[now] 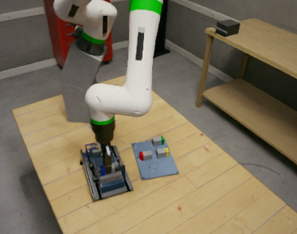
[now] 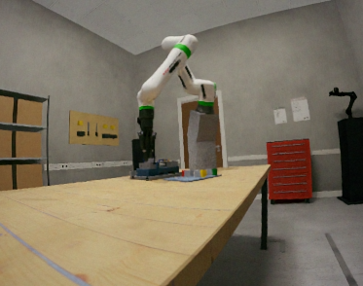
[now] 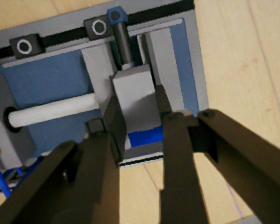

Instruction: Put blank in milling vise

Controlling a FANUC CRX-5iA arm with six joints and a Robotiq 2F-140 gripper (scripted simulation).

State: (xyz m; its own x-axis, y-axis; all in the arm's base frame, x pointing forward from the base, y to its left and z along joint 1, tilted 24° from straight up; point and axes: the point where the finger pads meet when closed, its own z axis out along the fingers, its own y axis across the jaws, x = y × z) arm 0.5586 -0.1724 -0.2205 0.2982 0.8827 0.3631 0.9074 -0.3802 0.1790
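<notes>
My hand is 30 mm short of the light grey jaw block and 60 mm above it. From my hand the other things lie so: red-ended blank: 10 mm behind, 240 mm to the left, 110 mm below; dark work stop rod: 10 mm ahead, 50 mm to the left, 50 mm below; hose-end block: 160 mm behind, 60 mm to the left, 60 mm below.
</notes>
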